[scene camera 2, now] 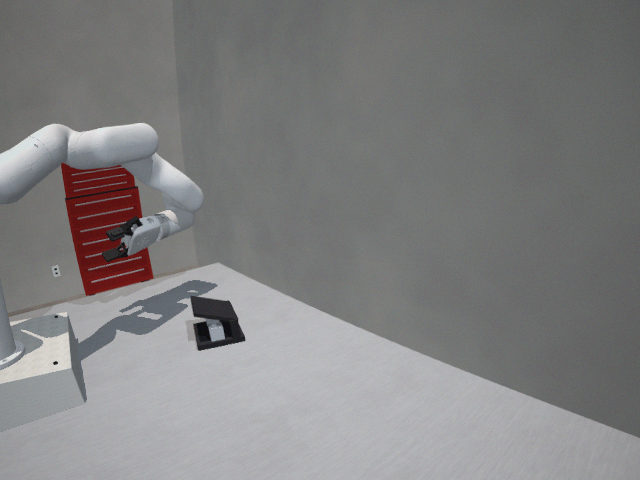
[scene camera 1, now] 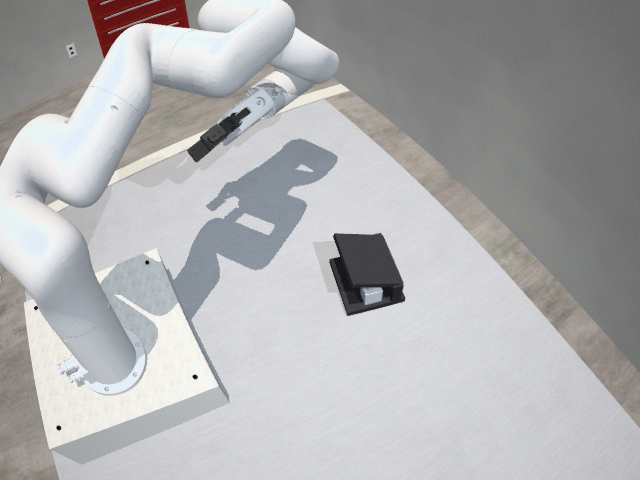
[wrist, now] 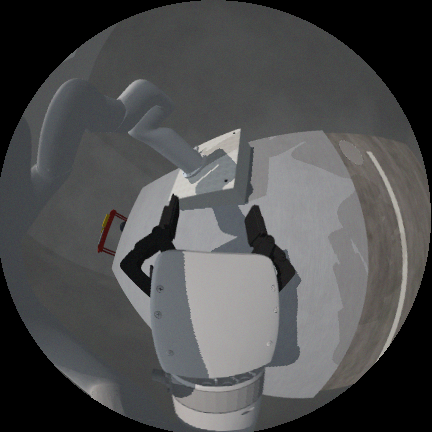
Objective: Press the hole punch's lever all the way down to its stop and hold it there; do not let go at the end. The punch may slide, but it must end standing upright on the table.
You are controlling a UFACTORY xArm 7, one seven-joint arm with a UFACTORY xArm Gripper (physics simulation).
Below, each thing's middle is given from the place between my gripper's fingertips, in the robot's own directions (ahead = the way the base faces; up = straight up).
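Flat lever [scene camera 1: 367, 260]: from my hand, 150 mm ahead, 290 mm to the right, 140 mm below. Black hole punch [scene camera 1: 356, 300]: from my hand, 150 mm ahead, 290 mm to the right, 160 mm below.
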